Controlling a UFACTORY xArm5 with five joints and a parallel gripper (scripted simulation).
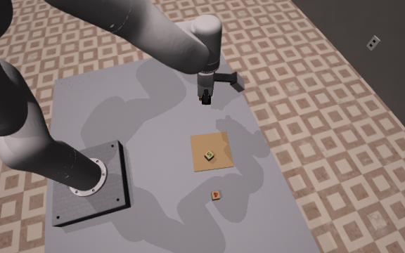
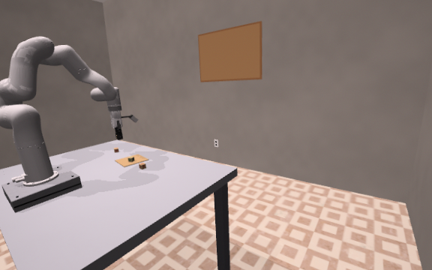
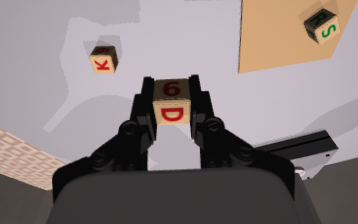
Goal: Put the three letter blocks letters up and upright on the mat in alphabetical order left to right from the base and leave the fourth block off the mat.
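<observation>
Right now the tan mat is 16 cm to the right of my hand and 12 cm below it. Round my hand: wooden letter block: 1 cm below.
</observation>
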